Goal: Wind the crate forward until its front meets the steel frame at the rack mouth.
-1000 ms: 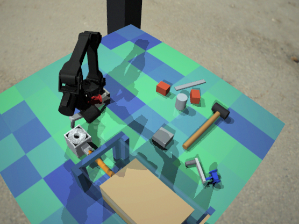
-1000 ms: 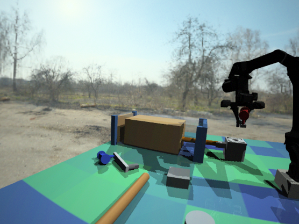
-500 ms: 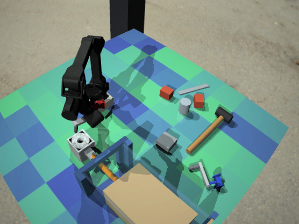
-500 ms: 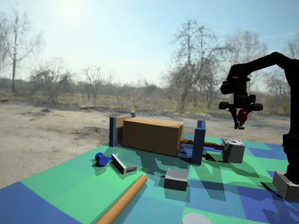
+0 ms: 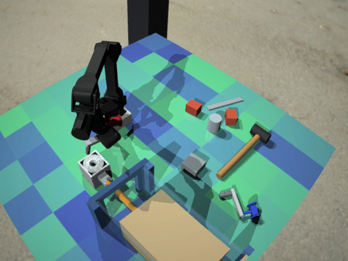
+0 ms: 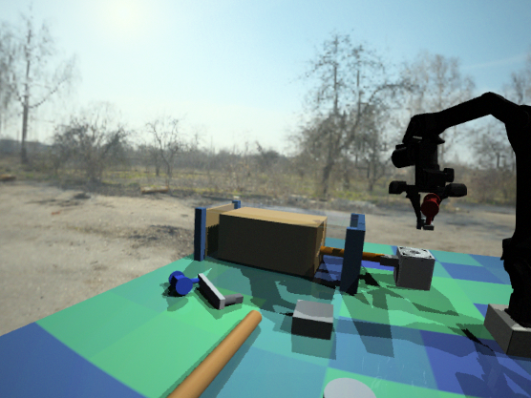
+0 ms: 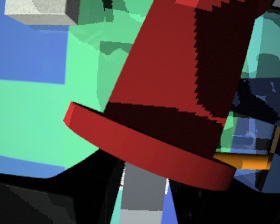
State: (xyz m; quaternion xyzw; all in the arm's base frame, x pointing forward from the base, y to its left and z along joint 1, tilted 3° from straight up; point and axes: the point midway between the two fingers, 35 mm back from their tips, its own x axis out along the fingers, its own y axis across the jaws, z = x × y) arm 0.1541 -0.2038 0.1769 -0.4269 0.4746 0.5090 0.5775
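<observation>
My gripper tip is now 20 mm below the red-knobbed crank. Also, from my gripper tip: grey winch: 20 mm behind, 70 mm to the right, 150 mm below; red knob: 10 mm ahead, 40 mm to the left, 40 mm above; blue frame: 150 mm ahead, 80 mm to the right, 80 mm below.
</observation>
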